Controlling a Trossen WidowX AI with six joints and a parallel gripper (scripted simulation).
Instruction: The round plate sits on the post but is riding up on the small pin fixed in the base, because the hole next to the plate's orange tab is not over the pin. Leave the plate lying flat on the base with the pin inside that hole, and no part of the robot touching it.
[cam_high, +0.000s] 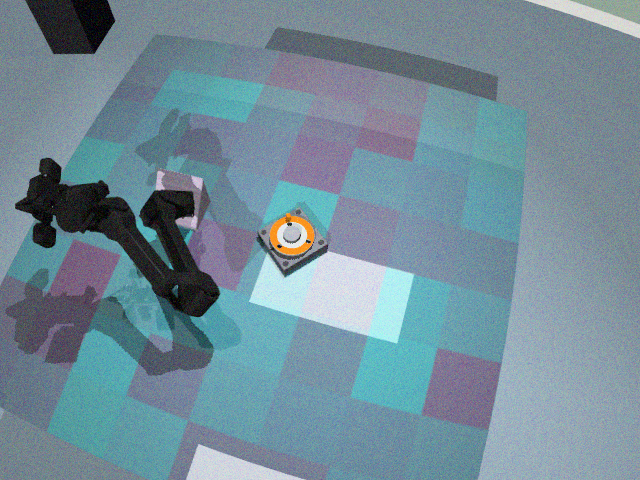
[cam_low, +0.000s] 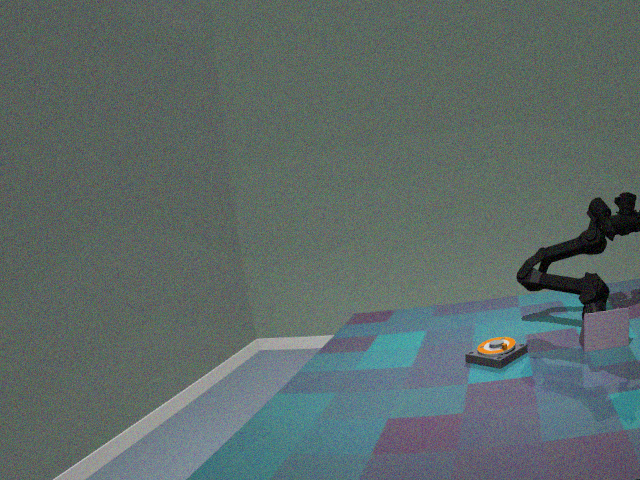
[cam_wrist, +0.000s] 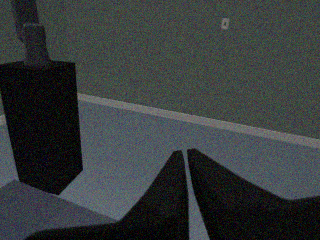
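The square grey base lies 58 cm ahead of my gripper tip, 26 cm below it and 15 cm to the left of it.
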